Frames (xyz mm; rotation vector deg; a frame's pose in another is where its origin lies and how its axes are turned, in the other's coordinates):
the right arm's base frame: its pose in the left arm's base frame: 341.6 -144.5 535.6 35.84 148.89 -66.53
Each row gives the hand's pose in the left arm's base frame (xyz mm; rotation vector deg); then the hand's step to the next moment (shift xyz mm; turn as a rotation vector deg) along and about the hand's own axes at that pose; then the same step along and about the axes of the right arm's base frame.
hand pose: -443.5 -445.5 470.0 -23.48 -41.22 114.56
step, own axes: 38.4 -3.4 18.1 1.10 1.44 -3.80
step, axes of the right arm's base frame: 26.1 -6.1 -33.1 1.39 3.74 1.35
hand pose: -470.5 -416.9 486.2 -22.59 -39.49 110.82
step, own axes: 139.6 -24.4 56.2 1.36 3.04 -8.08
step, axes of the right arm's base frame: 77.0 -6.6 -131.4 2.30 7.65 3.54
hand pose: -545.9 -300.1 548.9 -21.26 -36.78 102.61
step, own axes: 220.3 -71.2 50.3 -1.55 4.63 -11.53
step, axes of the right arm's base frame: 60.7 43.4 -224.8 1.71 9.58 7.88
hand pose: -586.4 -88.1 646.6 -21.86 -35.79 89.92
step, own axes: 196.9 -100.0 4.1 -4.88 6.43 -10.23
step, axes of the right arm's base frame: -27.0 85.6 -201.8 2.51 6.92 10.75
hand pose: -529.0 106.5 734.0 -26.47 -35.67 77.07
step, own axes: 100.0 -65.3 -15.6 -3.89 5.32 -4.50
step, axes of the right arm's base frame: -52.8 55.5 -92.9 3.23 2.53 6.84
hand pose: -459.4 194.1 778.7 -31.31 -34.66 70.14
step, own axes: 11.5 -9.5 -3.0 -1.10 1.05 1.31
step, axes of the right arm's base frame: -9.6 6.5 -9.8 1.41 -1.36 0.42
